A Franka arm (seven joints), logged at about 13 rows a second.
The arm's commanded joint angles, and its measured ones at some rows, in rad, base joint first. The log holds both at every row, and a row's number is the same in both.
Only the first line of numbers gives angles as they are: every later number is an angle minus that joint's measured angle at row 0.
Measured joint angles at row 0:
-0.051, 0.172, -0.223, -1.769, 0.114, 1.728, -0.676
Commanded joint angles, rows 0 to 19:
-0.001, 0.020, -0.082, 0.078, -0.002, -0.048, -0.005
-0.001, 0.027, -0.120, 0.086, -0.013, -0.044, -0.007
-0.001, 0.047, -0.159, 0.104, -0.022, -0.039, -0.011
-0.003, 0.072, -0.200, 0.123, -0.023, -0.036, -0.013
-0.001, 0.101, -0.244, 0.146, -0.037, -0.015, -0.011
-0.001, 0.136, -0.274, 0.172, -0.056, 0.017, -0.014
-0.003, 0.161, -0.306, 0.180, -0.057, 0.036, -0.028
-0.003, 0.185, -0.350, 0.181, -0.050, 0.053, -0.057
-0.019, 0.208, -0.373, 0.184, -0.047, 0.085, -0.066
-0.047, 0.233, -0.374, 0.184, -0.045, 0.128, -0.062
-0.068, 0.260, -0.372, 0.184, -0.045, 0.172, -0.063
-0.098, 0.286, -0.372, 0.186, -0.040, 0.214, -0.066
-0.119, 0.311, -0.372, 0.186, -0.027, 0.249, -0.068
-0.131, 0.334, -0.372, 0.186, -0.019, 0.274, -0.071
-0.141, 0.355, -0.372, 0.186, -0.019, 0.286, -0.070
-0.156, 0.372, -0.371, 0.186, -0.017, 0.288, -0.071
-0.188, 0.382, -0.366, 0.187, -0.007, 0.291, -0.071
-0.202, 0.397, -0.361, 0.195, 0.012, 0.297, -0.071
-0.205, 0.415, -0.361, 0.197, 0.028, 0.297, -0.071
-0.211, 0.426, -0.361, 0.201, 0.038, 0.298, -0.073
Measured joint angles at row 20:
-0.188, 0.391, -0.369, 0.157, 0.006, 0.301, -0.054
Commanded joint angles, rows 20 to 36:
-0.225, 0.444, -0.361, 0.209, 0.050, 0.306, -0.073
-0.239, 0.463, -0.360, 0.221, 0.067, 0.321, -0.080
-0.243, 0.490, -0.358, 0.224, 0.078, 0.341, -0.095
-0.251, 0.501, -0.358, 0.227, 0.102, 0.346, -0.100
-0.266, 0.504, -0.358, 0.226, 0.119, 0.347, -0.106
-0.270, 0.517, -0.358, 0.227, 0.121, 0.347, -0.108
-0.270, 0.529, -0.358, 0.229, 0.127, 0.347, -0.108
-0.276, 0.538, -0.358, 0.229, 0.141, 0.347, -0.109
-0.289, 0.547, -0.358, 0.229, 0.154, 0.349, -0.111
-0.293, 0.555, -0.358, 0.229, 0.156, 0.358, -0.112
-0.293, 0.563, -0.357, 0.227, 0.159, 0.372, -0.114
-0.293, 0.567, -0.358, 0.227, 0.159, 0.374, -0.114
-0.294, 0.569, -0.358, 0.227, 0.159, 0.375, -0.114
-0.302, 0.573, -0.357, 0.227, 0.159, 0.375, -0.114
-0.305, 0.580, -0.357, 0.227, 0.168, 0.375, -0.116
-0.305, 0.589, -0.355, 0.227, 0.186, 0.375, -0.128
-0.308, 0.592, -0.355, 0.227, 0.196, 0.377, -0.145
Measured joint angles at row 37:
-0.283, 0.566, -0.366, 0.191, 0.160, 0.377, -0.101
